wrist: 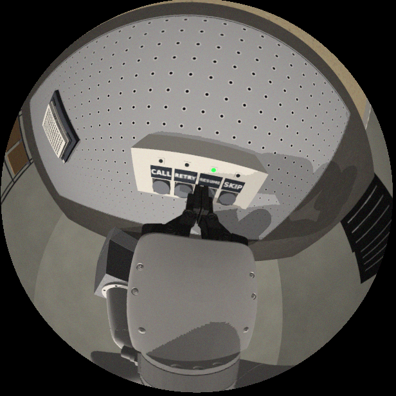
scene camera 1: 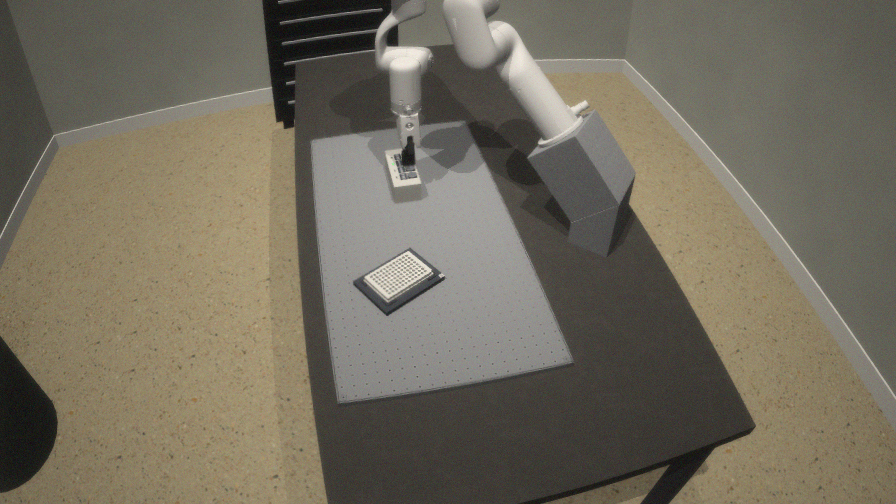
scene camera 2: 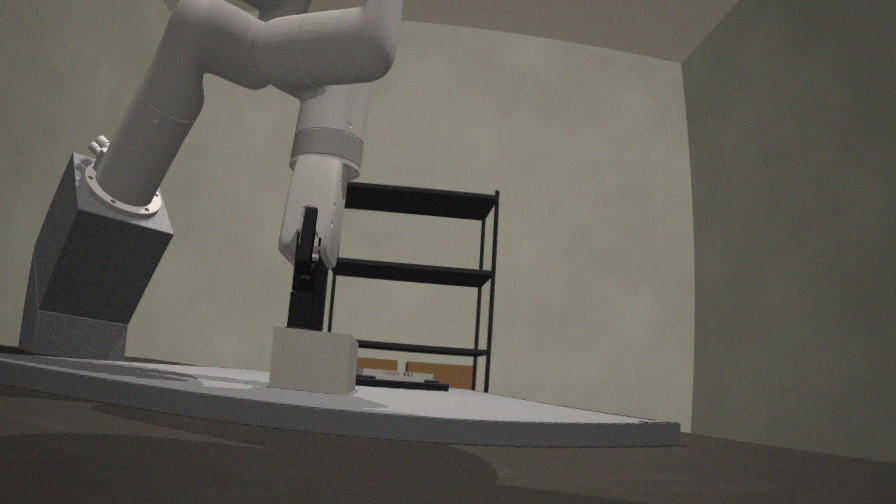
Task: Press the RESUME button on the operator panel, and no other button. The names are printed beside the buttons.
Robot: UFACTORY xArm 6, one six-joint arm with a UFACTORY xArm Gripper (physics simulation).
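The cream operator panel (scene camera 1: 394, 180) (scene camera 2: 313, 360) (wrist: 142, 170) stands on the perforated board. In the wrist view its grey round buttons are, from left to right, the CALL button (wrist: 161, 187), the RETRY button (wrist: 183, 190), the RESUME button (wrist: 212, 192) and the SKIP button (wrist: 227, 198). The small light (wrist: 213, 170) above the RESUME label glows green; the other three lights are dark. My gripper (scene camera 1: 408, 162) (scene camera 2: 305, 326) (wrist: 199, 193) is shut and empty, pointing down, its tips at the panel's top over the RESUME button, which they partly hide. Contact itself is hidden.
A white well plate (scene camera 1: 399, 275) (wrist: 55, 131) lies on a dark base, on the grey perforated board (scene camera 1: 451, 325) (scene camera 2: 501, 426) (wrist: 210, 90), well away from the panel. The grey arm pedestal (scene camera 1: 582, 175) (scene camera 2: 93, 269) stands beside the board. A black shelf rack (scene camera 2: 493, 263) is in the background.
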